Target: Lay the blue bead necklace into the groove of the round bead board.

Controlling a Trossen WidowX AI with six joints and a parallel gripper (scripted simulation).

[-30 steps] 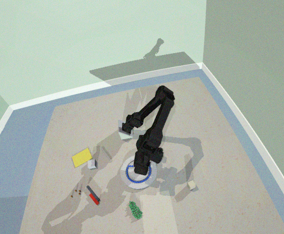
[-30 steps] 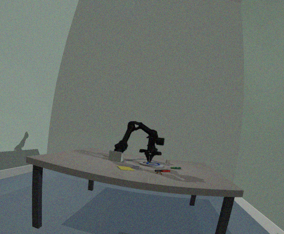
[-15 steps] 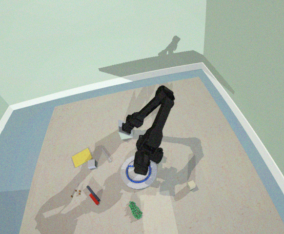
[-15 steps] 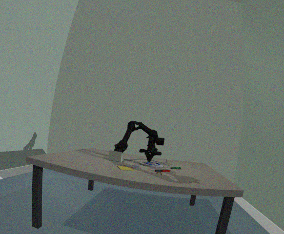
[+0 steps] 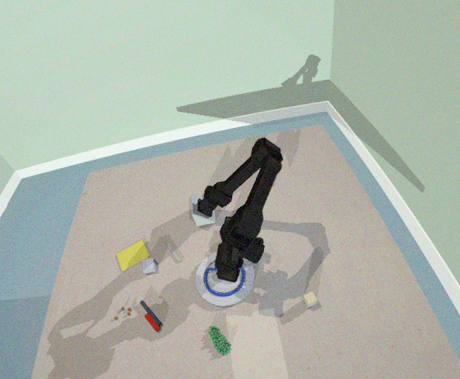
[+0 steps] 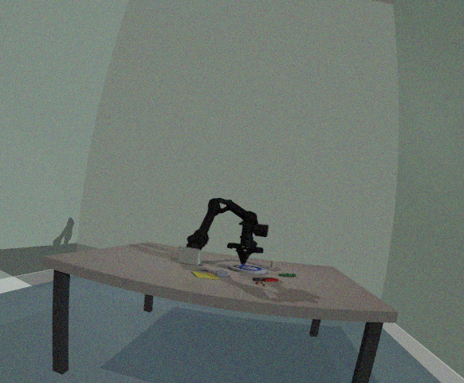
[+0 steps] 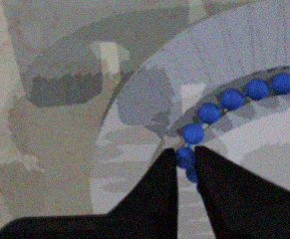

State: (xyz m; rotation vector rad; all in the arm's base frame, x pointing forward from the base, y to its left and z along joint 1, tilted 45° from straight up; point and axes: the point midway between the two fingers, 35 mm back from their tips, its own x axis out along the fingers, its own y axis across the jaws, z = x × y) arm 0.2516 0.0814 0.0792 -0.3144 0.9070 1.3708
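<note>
Right now my gripper tip is 30 mm short of the round bead board, 50 mm to the left of it and 10 mm above it. Also, from my gripper tip: white cube 40 mm behind, 330 mm to the right, 10 mm below; cream cube 150 mm ahead, 210 mm to the left; stick 100 mm behind, 250 mm to the right, 20 mm below.
</note>
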